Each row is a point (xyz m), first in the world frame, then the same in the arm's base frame.
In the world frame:
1: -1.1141 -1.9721 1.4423
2: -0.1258 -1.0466 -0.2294
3: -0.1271 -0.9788 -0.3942
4: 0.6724 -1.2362 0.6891
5: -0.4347 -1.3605 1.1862
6: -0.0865 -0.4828 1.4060
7: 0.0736 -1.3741 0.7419
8: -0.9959 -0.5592 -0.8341
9: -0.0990 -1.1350 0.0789
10: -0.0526 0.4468 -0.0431
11: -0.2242 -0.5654 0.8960
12: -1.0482 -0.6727 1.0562
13: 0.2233 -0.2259 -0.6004
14: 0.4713 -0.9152 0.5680
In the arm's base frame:
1: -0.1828 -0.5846 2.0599
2: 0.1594 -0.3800 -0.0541
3: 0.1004 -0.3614 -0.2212
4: 1.2306 -0.4707 0.5467
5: 0.3960 -0.2215 1.4009
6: 0.8788 0.5909 1.1844
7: 0.6892 -0.4617 0.8421
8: -0.8298 0.0915 -0.4533
9: 0.2955 -0.3838 0.2376
10: 0.4316 1.0582 -0.4115
11: 0.5476 0.4016 0.8097
12: -0.1561 0.5156 1.2657
13: 0.4092 0.2163 -0.7718
14: 1.0277 -0.1610 0.4016

